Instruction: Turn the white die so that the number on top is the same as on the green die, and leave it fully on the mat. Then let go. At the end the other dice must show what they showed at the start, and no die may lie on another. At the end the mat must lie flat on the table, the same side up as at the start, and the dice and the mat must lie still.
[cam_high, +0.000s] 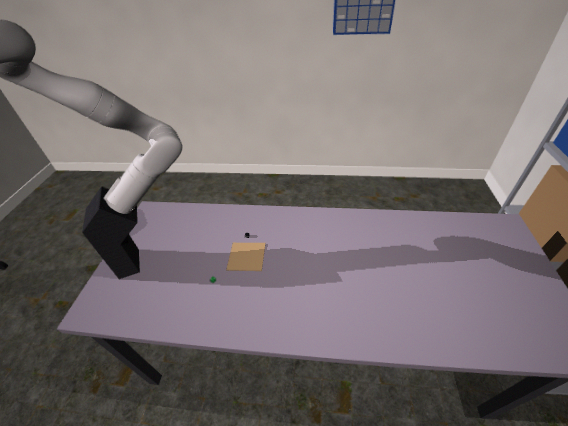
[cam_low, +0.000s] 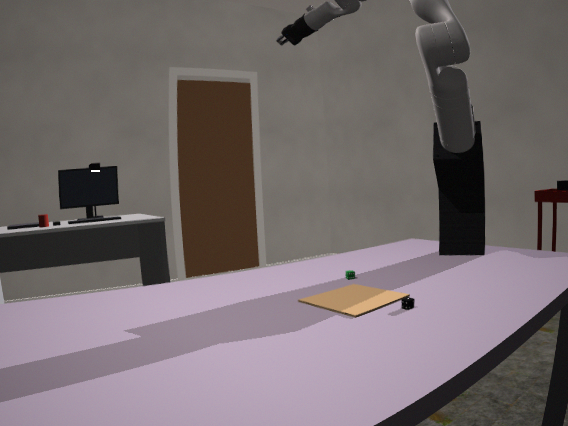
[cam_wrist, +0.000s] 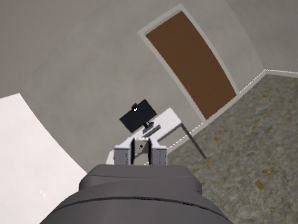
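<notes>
Right now the tan mat is 15 cm ahead of my hand, 81 cm to the left of it and 75 cm below it. Round my hand: green die: 9 cm ahead, 66 cm to the left, 74 cm below; black die: 10 cm ahead, 91 cm to the left, 74 cm below; white die: 1 cm to the right.
</notes>
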